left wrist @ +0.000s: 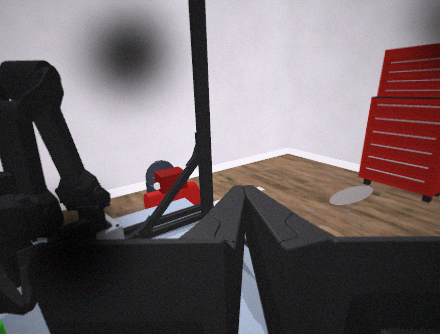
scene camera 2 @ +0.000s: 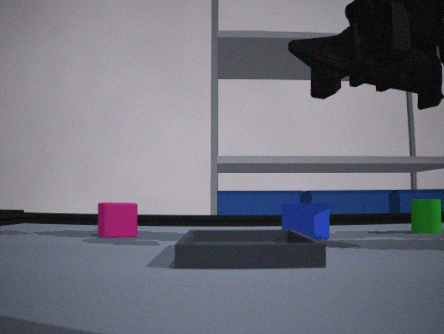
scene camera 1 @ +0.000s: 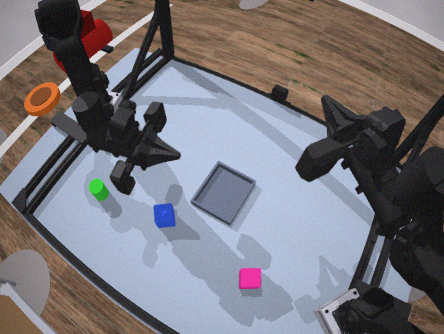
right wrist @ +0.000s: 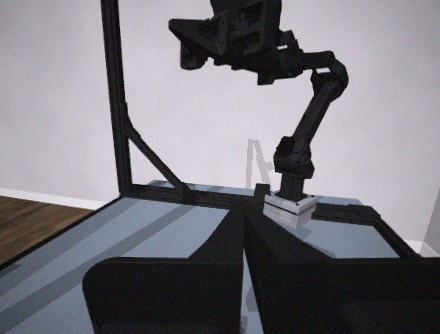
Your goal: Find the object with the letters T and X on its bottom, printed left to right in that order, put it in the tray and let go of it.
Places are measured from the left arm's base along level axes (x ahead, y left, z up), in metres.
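Pixels of known places: left gripper, fingertip midpoint: (left wrist: pixel 242 194) (scene camera 1: pixel 323 96) (right wrist: pixel 169 23); right gripper, fingertip midpoint: (left wrist: pixel 26 308) (scene camera 2: pixel 289 45) (scene camera 1: pixel 180 156) (right wrist: pixel 241 212); left arm's base at its link origin: (scene camera 1: pixel 348 316) (right wrist: pixel 291 195); right arm's base at its link origin: (left wrist: pixel 94 227).
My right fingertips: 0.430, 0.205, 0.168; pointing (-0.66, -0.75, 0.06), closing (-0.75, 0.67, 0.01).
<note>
For each thing: its top centre in the pictures, then the offset to it from my right fingertips, as dx, dy, dz. "pt": a spot on its surface instead.
- green cylinder at its top centre: (scene camera 2: pixel 425 199) (scene camera 1: pixel 95 186) +0.118, +0.215, -0.180
- blue cube at its top centre: (scene camera 2: pixel 305 203) (scene camera 1: pixel 163 212) -0.014, +0.069, -0.183
- pink cube at its top centre: (scene camera 2: pixel 117 203) (scene camera 1: pixel 251 277) -0.234, -0.051, -0.183
- grey tray at its top centre: (scene camera 2: pixel 245 235) (scene camera 1: pixel 223 190) -0.007, -0.090, -0.210
- bright green patch at a spot on its surface: (left wrist: pixel 2 327) pt +0.128, +0.196, -0.186
A green cylinder (scene camera 1: pixel 99 190) (scene camera 2: pixel 426 216), a blue cube (scene camera 1: pixel 164 216) (scene camera 2: pixel 299 219) and a pink cube (scene camera 1: pixel 250 278) (scene camera 2: pixel 117 220) stand apart on the table. Their bottoms are hidden, and no letters show. The grey tray (scene camera 1: pixel 224 195) (scene camera 2: pixel 250 256) holds no object. My right gripper (scene camera 1: pixel 178 155) (scene camera 2: pixel 291 46) (right wrist: pixel 241 212) is shut and empty, raised above the table between the green cylinder and the tray in scene camera 1. My left gripper (scene camera 1: pixel 325 99) (left wrist: pixel 242 194) (right wrist: pixel 169 23) is shut and empty, raised at the right of scene camera 1.
A bright green patch (left wrist: pixel 2 327) shows at the lower left corner of the left wrist view; I cannot tell which object it is. The right arm hides part of the table at the upper left in scene camera 1. Black frame rails (scene camera 1: pixel 95 280) edge the table.
</note>
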